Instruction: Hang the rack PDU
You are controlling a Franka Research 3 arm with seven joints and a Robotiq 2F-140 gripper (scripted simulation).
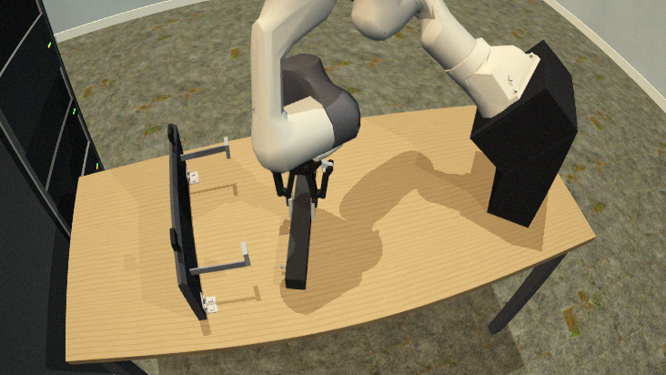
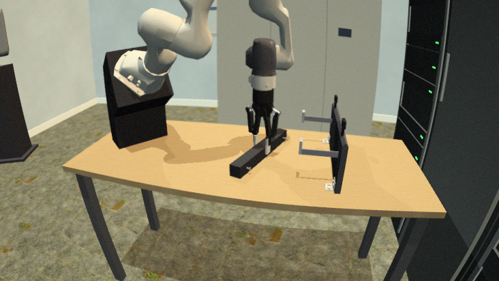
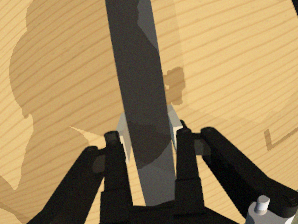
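My hand is 30 mm above the rack PDU, 10 mm to the left of it and 10 mm short of it. From my hand the other things lie so: dark upright panel (250 mm ahead, 130 mm to the right, 40 mm above).
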